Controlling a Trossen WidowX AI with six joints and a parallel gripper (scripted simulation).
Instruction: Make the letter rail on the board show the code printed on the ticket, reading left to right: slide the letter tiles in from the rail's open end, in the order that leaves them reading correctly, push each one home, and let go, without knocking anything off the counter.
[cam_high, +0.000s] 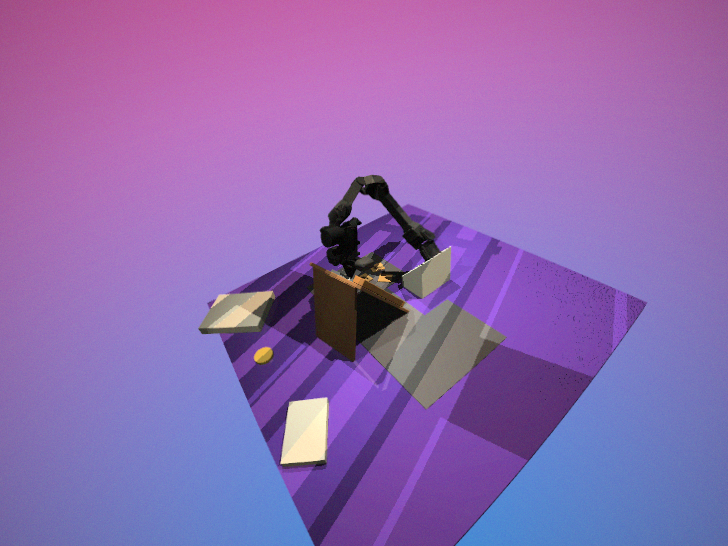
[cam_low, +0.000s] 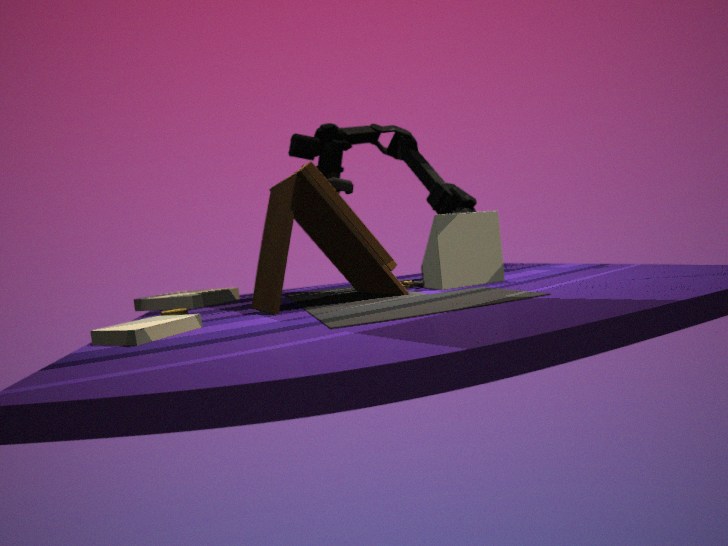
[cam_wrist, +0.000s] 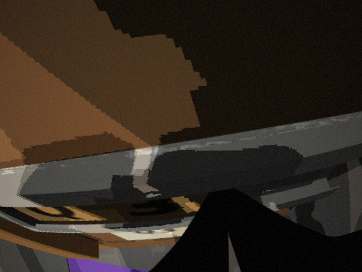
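The letter tile lies 1 cm behind my gripper tip and 3 cm to the left of it. From my gripper tip the other things lie so: white ticket: 7 cm behind, 4 cm to the left, 8 cm below; grey mat: 15 cm behind, 7 cm to the left, 17 cm below; yellow disc: 39 cm ahead, 3 cm to the right, 17 cm below.
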